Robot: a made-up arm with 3 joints. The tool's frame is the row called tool.
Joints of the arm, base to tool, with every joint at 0 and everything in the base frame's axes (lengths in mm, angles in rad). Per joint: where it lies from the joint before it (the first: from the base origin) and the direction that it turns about. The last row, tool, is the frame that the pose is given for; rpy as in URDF.
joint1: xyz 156 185 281 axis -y
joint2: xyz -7 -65 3 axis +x
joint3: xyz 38 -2 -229 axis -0.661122 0.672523 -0.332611
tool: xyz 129 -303 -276 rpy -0.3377 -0.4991 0.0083
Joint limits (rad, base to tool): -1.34..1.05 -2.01..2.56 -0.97..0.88
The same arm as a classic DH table. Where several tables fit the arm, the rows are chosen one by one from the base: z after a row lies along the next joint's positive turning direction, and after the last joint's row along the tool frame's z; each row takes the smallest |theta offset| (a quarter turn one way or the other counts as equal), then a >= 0, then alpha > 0; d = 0 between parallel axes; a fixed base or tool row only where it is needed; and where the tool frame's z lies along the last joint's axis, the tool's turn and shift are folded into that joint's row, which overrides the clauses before.
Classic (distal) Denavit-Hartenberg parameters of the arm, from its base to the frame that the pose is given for. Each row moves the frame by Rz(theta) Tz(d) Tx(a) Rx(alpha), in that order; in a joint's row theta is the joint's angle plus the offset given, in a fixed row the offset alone. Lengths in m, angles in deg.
base (fixed): a 0.156, alpha 90, d 0.281, theta offset 0
joint1: a 0.003, alpha 90, d -0.12, theta offset 90
joint2: a -0.2062, alpha 131.39, d 0.1189, theta offset -26.32
joint3: a -0.1551, alpha 75.81, d 0.0238, theta offset 66.31
tool (fixed): a 0, alpha 0, d -0.3598, theta offset -49.28
Joint limits (deg, base to tool): -76.78..60.16 -115.16..146.68 -55.58..50.42

